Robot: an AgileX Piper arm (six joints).
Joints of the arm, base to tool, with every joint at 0 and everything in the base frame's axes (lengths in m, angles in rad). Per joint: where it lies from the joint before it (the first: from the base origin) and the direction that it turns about. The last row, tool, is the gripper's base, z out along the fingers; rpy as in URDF.
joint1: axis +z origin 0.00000 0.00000 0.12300
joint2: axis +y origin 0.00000 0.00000 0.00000
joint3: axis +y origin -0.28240 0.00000 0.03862
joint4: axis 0.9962 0 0.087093 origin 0.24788 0.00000 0.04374
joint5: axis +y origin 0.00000 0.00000 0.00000
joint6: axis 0.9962 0 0.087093 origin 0.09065 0.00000 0.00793
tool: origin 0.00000 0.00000 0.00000 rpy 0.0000 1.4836 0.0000
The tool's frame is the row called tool.
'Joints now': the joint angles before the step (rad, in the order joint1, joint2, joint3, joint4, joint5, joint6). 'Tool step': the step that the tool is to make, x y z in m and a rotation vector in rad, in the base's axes. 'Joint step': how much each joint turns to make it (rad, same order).
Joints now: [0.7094, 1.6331, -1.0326, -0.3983, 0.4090, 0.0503]
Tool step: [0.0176, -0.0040, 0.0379, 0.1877, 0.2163, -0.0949]
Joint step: [-0.0993, 0.0039, -0.1819, 0.5218, 0.2159, -0.3030]
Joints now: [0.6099, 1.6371, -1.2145, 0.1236, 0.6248, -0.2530]
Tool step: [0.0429, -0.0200, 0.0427, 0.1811, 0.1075, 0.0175]
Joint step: [-0.1744, 0.0750, -0.2518, 0.3495, 0.2416, -0.2567]
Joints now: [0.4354, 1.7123, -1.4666, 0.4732, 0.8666, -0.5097]
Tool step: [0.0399, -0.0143, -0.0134, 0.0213, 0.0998, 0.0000]
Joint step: [-0.0933, 0.1397, -0.1468, 0.0749, 0.1291, -0.0541]
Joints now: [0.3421, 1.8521, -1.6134, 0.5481, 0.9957, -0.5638]
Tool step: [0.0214, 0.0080, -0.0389, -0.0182, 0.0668, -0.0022]
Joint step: [0.0001, 0.1187, -0.0345, 0.0101, -0.0136, -0.0082]
